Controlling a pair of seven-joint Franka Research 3 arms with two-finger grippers.
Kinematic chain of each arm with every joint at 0, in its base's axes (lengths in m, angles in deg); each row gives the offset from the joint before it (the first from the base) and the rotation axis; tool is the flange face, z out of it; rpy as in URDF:
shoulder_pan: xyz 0 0 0.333 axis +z
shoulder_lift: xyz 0 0 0 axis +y
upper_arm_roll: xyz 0 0 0.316 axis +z
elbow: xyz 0.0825 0 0 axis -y
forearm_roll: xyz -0.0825 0 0.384 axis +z
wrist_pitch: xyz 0 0 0 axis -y
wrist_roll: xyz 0.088 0 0 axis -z
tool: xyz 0 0 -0.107 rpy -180 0 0
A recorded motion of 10 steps. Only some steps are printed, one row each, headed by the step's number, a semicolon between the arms.
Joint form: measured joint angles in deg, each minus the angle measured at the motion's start. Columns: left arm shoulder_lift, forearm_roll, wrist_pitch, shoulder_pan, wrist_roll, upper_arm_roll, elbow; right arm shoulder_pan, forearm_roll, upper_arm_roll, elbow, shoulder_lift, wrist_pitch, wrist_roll.
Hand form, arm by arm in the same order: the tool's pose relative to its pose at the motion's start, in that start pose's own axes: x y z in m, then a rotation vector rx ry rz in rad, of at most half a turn. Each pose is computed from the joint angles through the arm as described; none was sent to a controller.
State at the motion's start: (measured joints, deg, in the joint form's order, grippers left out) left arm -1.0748 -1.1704 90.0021 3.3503 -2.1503 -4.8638 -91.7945; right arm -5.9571 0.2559 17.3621 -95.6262 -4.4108 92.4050 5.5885
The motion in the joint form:
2: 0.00 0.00 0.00 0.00 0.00 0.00 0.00; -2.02 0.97 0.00 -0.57 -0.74 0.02 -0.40
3: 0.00 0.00 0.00 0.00 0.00 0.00 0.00; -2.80 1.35 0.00 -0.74 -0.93 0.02 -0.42
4: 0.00 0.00 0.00 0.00 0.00 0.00 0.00; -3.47 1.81 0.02 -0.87 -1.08 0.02 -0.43
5: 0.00 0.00 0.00 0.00 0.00 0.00 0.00; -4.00 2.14 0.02 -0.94 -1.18 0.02 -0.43
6: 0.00 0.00 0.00 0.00 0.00 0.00 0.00; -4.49 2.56 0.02 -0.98 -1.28 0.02 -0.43
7: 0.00 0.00 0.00 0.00 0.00 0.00 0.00; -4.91 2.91 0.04 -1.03 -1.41 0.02 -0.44
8: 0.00 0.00 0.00 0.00 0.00 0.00 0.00; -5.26 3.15 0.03 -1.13 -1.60 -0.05 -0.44
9: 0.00 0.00 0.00 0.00 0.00 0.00 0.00; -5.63 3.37 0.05 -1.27 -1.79 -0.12 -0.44
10: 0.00 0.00 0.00 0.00 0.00 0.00 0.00; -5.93 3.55 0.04 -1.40 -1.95 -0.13 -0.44
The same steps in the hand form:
2: 0.0000 0.0000 0.0000 0.0000 0.0000 0.0000; -0.0022 0.0163 -0.0016 0.0126 0.0011 0.0292
3: 0.0000 0.0000 0.0000 0.0000 0.0000 0.0000; -0.0027 0.0226 -0.0017 0.0179 0.0008 0.0428
4: 0.0000 0.0000 0.0000 0.0000 0.0000 0.0000; -0.0032 0.0276 -0.0019 0.0249 0.0005 0.0543
5: 0.0000 0.0000 0.0000 0.0000 0.0000 0.0000; -0.0035 0.0318 -0.0021 0.0300 0.0006 0.0638
6: 0.0000 0.0000 0.0000 0.0000 0.0000 0.0000; -0.0038 0.0355 -0.0026 0.0367 0.0012 0.0727
7: 0.0000 0.0000 0.0000 0.0000 0.0000 0.0000; -0.0043 0.0383 -0.0033 0.0420 0.0022 0.0798
8: 0.0000 0.0000 0.0000 0.0000 0.0000 0.0000; -0.0052 0.0410 -0.0040 0.0451 0.0023 0.0862
9: 0.0000 0.0000 0.0000 0.0000 0.0000 0.0000; -0.0063 0.0435 -0.0044 0.0478 0.0017 0.0925
10: 0.0000 0.0000 0.0000 0.0000 0.0000 0.0000; -0.0070 0.0458 -0.0047 0.0500 0.0019 0.0981

